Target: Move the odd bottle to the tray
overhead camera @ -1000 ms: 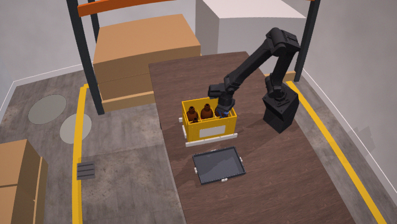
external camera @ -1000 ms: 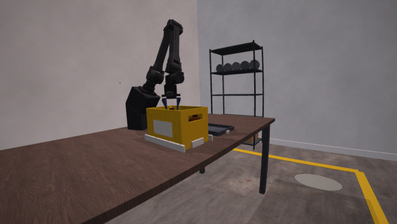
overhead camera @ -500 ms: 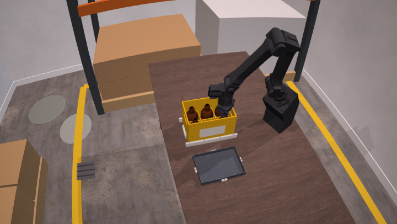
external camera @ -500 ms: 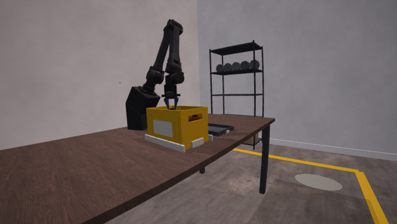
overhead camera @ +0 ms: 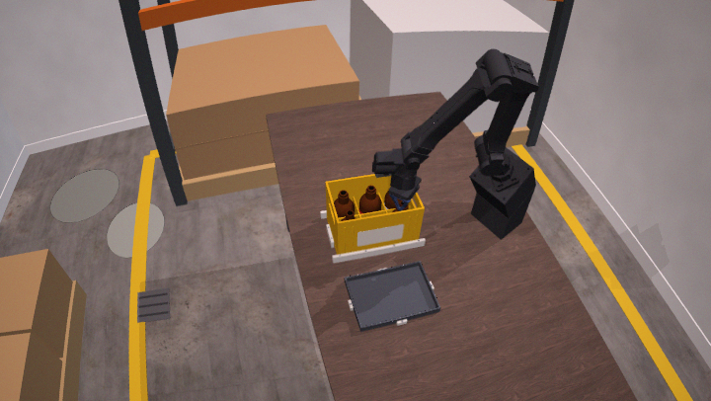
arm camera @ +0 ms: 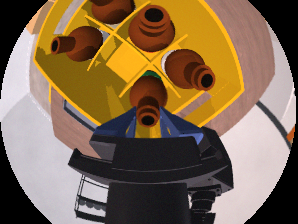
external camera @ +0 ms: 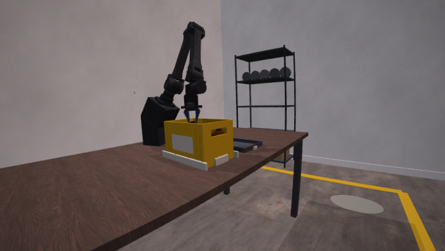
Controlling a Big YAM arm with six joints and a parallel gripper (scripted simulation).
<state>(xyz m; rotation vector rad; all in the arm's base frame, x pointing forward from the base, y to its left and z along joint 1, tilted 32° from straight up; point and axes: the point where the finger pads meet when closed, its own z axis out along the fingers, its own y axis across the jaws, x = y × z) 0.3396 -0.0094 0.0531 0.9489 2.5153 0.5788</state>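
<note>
My gripper is now 170 mm short of the glass bottle, 60 mm above it and 30 mm to the right of it. The rest, counted from my hand: dark tray 240 mm to the left, 140 mm below, 60 mm ahead; then yellow crate 90 mm ahead, 70 mm below, 30 mm to the right.
</note>
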